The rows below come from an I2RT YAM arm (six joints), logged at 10 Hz.
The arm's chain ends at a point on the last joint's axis. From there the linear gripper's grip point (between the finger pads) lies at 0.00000 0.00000 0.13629 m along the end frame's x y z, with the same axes.
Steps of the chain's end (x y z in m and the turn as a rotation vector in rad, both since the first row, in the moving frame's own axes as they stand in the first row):
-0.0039 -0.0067 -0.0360 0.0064 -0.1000 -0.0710
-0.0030 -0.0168 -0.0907 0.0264 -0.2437 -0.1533
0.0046 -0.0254 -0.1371 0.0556 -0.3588 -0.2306
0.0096 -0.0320 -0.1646 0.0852 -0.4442 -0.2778
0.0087 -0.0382 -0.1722 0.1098 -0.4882 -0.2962
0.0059 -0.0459 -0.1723 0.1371 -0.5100 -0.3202
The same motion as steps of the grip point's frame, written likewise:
-0.0175 -0.0071 -0.0367 0.0064 -0.1000 -0.0710
-0.0360 -0.0178 -0.0948 0.0264 -0.2437 -0.1533
-0.0437 -0.0272 -0.1459 0.0556 -0.3588 -0.2306
-0.0497 -0.0349 -0.1782 0.0852 -0.4442 -0.2778
-0.0563 -0.0428 -0.1888 0.1098 -0.4882 -0.2962
-0.0622 -0.0526 -0.1907 0.1371 -0.5100 -0.3202

